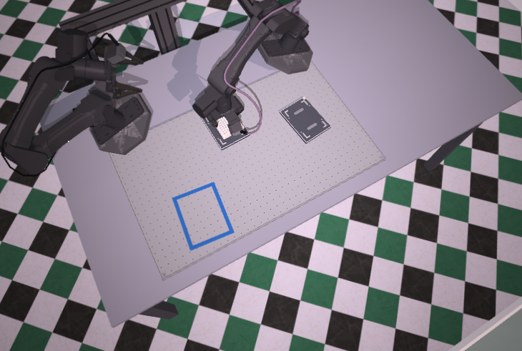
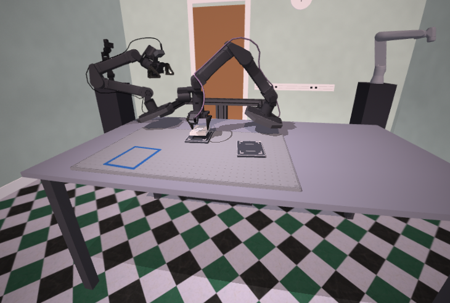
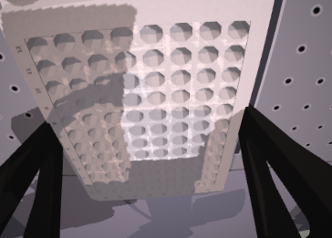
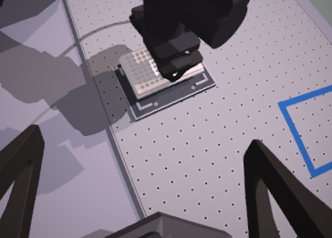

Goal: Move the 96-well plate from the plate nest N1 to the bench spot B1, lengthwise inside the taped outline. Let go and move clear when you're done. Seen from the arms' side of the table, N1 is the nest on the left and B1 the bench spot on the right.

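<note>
The white 96-well plate lies 100 mm ahead of my right hand, 210 mm to the left of it and 280 mm below it.
</note>
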